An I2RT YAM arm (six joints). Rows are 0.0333 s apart.
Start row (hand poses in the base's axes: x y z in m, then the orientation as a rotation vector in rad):
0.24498 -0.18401 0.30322 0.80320 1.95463 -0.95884
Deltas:
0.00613 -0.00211 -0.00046 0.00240 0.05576 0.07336
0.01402 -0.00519 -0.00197 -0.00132 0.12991 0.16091
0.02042 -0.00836 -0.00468 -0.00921 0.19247 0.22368
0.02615 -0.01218 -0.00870 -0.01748 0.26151 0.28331
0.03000 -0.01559 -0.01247 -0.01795 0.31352 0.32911
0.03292 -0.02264 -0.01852 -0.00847 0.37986 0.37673
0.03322 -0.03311 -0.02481 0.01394 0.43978 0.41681
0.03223 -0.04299 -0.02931 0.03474 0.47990 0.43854
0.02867 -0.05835 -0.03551 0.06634 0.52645 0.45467
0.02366 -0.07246 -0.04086 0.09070 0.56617 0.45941
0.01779 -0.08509 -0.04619 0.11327 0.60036 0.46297
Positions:
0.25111 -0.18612 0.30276 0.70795 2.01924 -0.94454
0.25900 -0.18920 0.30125 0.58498 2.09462 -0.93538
0.26540 -0.19237 0.29854 0.48799 2.15018 -0.93704
0.27113 -0.19619 0.29452 0.38916 2.20770 -0.94300
0.27498 -0.19960 0.29075 0.31533 2.25307 -0.94053
0.27790 -0.20665 0.28470 0.23633 2.31501 -0.93394
0.27820 -0.21712 0.27841 0.17374 2.37866 -0.91572
0.27721 -0.22700 0.27391 0.13950 2.42444 -0.90077
0.27365 -0.24236 0.26771 0.11280 2.48216 -0.88176
0.26864 -0.25647 0.26236 0.09792 2.52958 -0.87378
0.26277 -0.26910 0.25703 0.08608 2.57142 -0.86524

